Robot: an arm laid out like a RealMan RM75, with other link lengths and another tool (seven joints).
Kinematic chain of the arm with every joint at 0, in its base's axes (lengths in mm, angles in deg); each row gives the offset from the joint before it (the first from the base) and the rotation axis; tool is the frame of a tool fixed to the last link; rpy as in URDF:
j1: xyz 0 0 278.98 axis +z
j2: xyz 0 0 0 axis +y
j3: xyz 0 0 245.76 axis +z
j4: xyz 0 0 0 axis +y
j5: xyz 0 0 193.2 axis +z
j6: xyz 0 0 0 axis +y
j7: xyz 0 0 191.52 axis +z
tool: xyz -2 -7 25 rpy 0 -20.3 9.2
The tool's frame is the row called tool.
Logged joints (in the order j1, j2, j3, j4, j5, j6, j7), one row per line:
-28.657, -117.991, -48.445, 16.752, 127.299, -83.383, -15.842
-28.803, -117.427, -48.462, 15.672, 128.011, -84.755, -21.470
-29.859, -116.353, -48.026, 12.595, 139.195, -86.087, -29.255
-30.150, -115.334, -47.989, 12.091, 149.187, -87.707, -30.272
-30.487, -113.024, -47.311, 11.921, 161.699, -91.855, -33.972
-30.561, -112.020, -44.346, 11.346, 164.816, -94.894, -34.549
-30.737, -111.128, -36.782, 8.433, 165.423, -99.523, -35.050
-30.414, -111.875, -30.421, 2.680, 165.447, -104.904, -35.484
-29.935, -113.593, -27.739, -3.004, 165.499, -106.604, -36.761
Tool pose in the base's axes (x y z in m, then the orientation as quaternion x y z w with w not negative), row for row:
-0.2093, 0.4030, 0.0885, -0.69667, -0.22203, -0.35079, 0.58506
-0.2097, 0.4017, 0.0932, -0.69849, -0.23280, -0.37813, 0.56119
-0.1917, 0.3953, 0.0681, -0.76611, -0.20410, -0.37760, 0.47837
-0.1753, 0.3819, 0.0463, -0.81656, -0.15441, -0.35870, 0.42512
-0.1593, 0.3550, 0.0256, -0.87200, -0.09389, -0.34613, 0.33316
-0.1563, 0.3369, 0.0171, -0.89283, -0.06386, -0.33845, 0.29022
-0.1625, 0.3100, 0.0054, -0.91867, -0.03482, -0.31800, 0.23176
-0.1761, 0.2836, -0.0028, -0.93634, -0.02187, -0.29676, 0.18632
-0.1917, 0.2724, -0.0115, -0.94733, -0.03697, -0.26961, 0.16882
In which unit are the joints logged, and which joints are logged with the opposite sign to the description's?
The joints are logged in degrees. Opposite sign: j4, j6.
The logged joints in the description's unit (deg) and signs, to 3 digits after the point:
-28.657, -117.991, -48.445, -16.752, 127.299, 83.383, -15.842
-28.803, -117.427, -48.462, -15.672, 128.011, 84.755, -21.470
-29.859, -116.353, -48.026, -12.595, 139.195, 86.087, -29.255
-30.150, -115.334, -47.989, -12.091, 149.187, 87.707, -30.272
-30.487, -113.024, -47.311, -11.921, 161.699, 91.855, -33.972
-30.561, -112.020, -44.346, -11.346, 164.816, 94.894, -34.549
-30.737, -111.128, -36.782, -8.433, 165.423, 99.523, -35.050
-30.414, -111.875, -30.421, -2.680, 165.447, 104.904, -35.484
-29.935, -113.593, -27.739, 3.004, 165.499, 106.604, -36.761

